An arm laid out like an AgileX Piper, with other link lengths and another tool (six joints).
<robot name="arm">
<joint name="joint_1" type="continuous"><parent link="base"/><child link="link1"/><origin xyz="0 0 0.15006" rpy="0 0 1.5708"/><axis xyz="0 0 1"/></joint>
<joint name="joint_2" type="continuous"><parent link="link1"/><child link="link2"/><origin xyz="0 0 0" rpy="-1.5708 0 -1.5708"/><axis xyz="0 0 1"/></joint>
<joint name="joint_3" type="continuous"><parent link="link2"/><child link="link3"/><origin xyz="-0.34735 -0.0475 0" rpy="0 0 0"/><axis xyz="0 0 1"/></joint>
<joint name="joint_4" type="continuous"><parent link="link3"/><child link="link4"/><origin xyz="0.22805 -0.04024 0" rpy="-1.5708 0 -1.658"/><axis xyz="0 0 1"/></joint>
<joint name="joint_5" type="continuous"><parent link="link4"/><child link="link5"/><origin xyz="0 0 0" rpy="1.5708 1.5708 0"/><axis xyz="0 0 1"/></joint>
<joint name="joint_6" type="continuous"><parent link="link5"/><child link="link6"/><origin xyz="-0.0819 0 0" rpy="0 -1.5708 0"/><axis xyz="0 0 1"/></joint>
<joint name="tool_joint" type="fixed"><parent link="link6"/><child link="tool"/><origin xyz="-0.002 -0.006 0.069" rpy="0.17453 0 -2.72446"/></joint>
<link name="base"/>
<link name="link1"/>
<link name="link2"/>
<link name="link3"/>
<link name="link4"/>
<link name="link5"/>
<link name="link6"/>
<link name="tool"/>
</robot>
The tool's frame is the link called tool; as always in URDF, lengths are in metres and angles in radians. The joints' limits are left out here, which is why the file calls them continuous.
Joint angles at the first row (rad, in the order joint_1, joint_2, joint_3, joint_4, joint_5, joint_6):
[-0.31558, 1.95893, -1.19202, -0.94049, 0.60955, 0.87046]
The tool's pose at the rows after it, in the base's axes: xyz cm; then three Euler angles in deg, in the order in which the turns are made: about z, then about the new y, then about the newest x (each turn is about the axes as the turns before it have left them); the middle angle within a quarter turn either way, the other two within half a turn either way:
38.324, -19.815, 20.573, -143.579, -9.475, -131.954
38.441, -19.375, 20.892, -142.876, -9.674, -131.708
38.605, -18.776, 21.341, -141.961, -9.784, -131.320
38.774, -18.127, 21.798, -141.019, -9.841, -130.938
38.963, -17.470, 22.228, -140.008, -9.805, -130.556
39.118, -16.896, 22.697, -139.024, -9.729, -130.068
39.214, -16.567, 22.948, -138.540, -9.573, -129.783
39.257, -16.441, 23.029, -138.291, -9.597, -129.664
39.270, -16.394, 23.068, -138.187, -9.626, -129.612
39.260, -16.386, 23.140, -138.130, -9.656, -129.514
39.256, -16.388, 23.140, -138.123, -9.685, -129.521
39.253, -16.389, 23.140, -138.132, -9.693, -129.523
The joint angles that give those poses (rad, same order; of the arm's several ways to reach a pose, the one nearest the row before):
[-0.30965, 1.95681, -1.19194, -0.94113, 0.61441, 0.86791]
[-0.29759, 1.94940, -1.19198, -0.94109, 0.62007, 0.86208]
[-0.28155, 1.93887, -1.19196, -0.94111, 0.62577, 0.85599]
[-0.26444, 1.92805, -1.19208, -0.94021, 0.63141, 0.84997]
[-0.24755, 1.91787, -1.19225, -0.93928, 0.63455, 0.84409]
[-0.23292, 1.90683, -1.19214, -0.94029, 0.63576, 0.83858]
[-0.22474, 1.90091, -1.19216, -0.94065, 0.63556, 0.83758]
[-0.22136, 1.89912, -1.19199, -0.94230, 0.63554, 0.83713]
[-0.22003, 1.89827, -1.19195, -0.94304, 0.63577, 0.83664]
[-0.21964, 1.89665, -1.19181, -0.94432, 0.63609, 0.83617]
[-0.21963, 1.89666, -1.19182, -0.94432, 0.63642, 0.83575]
[-0.21962, 1.89665, -1.19181, -0.94433, 0.63664, 0.83581]

